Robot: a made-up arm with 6 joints.
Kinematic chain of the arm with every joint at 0, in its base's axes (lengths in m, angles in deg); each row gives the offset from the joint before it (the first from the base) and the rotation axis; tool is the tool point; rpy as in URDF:
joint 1: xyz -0.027 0 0.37 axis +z
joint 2: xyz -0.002 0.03 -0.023 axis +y
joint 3: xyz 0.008 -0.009 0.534 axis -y
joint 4: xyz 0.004 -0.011 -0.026 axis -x
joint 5: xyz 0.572 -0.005 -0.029 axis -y
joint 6: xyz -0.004 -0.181 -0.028 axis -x
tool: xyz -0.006 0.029 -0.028 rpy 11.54 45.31 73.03
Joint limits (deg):
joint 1: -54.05..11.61
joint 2: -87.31..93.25
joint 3: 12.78..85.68
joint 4: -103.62..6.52
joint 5: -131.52..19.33
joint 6: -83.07..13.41
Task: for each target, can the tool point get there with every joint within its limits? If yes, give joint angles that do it. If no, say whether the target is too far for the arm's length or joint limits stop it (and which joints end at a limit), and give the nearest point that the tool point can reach.
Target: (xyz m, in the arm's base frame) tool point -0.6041 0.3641 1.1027
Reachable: yes | joints -41.07 -63.20 62.68 -26.92 -58.70 -11.16
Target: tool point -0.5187 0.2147 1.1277
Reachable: yes | joints -32.93 -67.93 40.05 -34.46 -33.58 -53.00
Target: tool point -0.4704 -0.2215 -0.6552
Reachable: no: joint limits stop it (at a limit: joint 1, joint 2, joint 3, joint 5, joint 6) | nearest point 0.1595 -0.4194 -0.3003 | short by 0.750 m
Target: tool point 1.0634 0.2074 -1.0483
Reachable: no: too far | nearest point 0.7353 0.1450 -0.2659 | short by 0.851 m
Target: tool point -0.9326 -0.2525 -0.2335
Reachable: no: joint limits stop it (at a limit: joint 2, joint 3, joint 4, joint 5, joint 6) | nearest point -1.0667 -0.2899 0.4335 | short by 0.681 m
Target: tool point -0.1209 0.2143 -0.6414
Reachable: no: joint limits stop it (at a limit: joint 1, joint 2, joint 3, joint 5, joint 6) | nearest point 0.3766 0.1501 -0.3042 | short by 0.604 m
